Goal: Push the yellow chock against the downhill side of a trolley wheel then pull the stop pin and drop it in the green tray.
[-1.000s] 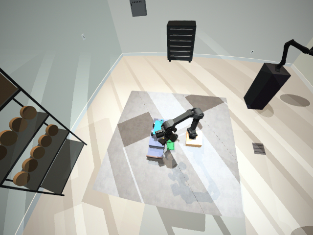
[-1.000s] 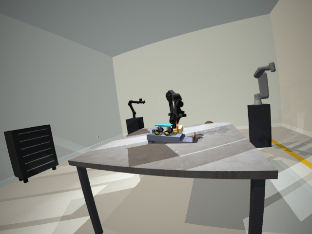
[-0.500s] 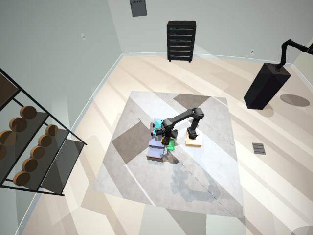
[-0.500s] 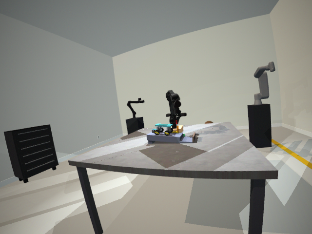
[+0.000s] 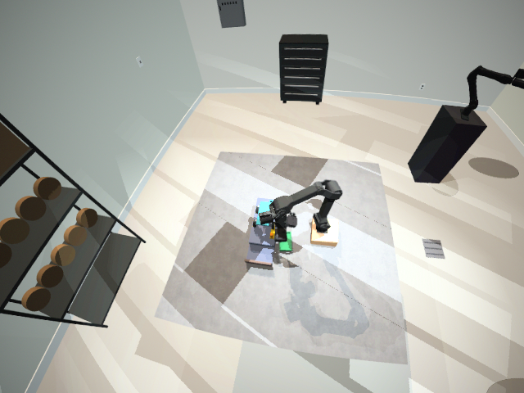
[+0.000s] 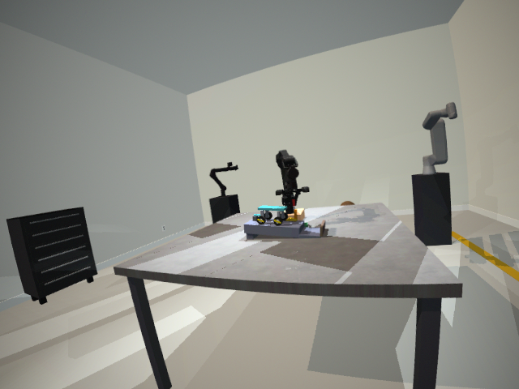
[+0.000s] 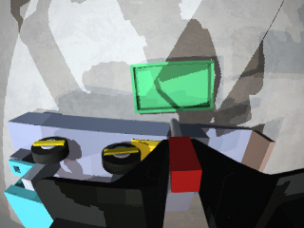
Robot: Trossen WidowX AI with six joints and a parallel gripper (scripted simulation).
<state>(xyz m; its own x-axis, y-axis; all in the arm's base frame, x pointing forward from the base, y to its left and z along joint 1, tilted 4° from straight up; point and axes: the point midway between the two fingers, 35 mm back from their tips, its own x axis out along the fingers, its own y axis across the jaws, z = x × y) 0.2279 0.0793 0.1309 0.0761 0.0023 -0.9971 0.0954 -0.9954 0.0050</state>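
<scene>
Right now the green tray is 14 cm below my gripper tip and 3 cm behind it. The rest, counted from my gripper tip: yellow chock: 5 cm below, 5 cm ahead, 1 cm to the right; trolley: 10 cm to the right, 10 cm ahead, 3 cm below; red-headed stop pin: right at my gripper tip.
</scene>
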